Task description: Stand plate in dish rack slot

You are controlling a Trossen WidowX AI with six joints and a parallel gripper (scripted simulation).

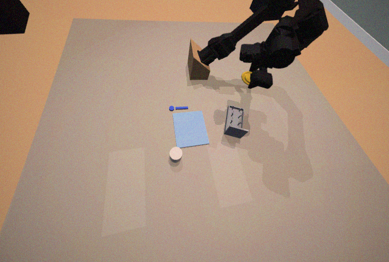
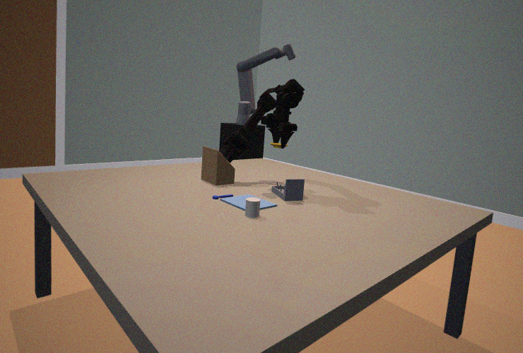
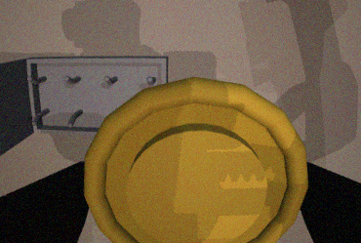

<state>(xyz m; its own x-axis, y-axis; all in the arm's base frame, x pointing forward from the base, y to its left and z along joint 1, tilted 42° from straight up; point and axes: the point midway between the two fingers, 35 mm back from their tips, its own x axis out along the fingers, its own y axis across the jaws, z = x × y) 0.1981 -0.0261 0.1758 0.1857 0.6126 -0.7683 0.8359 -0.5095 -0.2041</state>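
The grey dish rack is 80 mm ahead of my gripper tip, 40 mm to the right of it and 150 mm below it. The rest, counted from my gripper tip: light blue mat (60 mm ahead, 240 mm to the right, 170 mm below); blue spoon (40 mm behind, 260 mm to the right, 170 mm below); yellow plate (10 mm above).
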